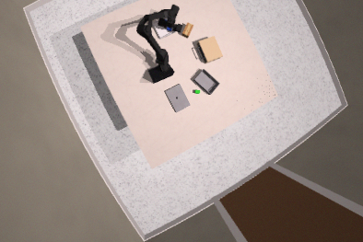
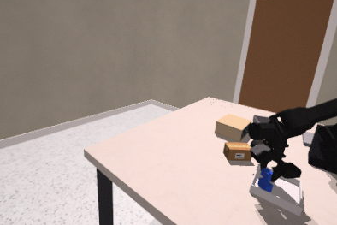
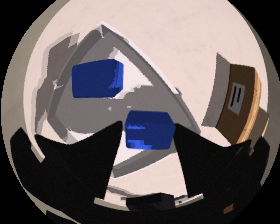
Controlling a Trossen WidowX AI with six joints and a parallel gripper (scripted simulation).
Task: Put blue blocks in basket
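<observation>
The grey basket is 3 cm behind my hand, 4 cm to the left of it and 4 cm below it. From my hand the other things lie so: tan drawer unit (19 cm ahead, 32 cm to the right, 1 cm below); cardboard box (12 cm ahead, 9 cm to the right, 1 cm below); red block (10 cm ahead, 10 cm to the right, 4 cm below).
</observation>
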